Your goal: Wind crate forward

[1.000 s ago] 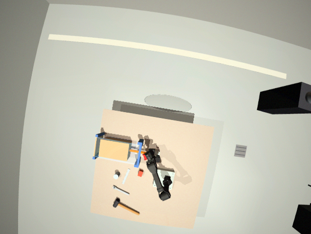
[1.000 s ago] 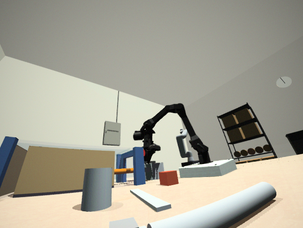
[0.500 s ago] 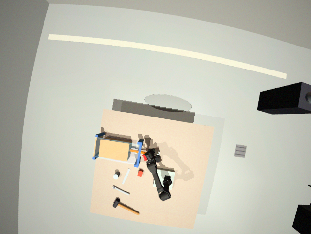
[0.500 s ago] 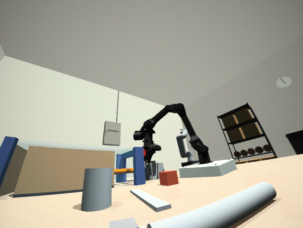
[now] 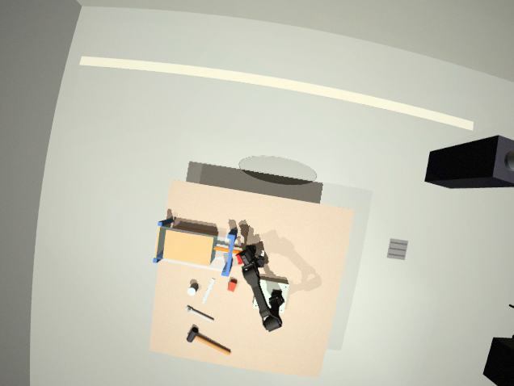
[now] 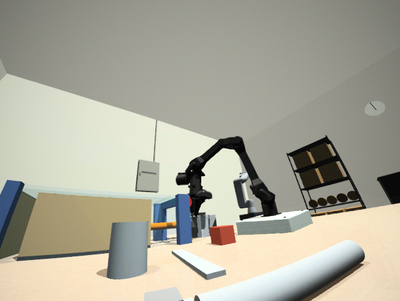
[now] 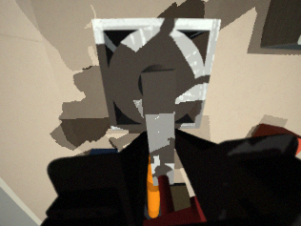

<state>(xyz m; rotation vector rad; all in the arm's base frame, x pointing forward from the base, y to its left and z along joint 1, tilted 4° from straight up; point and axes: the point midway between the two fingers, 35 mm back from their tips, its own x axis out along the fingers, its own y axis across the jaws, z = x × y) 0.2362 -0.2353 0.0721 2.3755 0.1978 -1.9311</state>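
My gripper tip is now 20 mm below the winch crank handle and 10 mm short of it. Also, from my gripper tip: winch: 60 mm below, 60 mm behind, 20 mm to the right; then blue frame: 110 mm ahead, 20 mm above; then red knob: 50 mm ahead, 50 mm above, 10 mm to the left.
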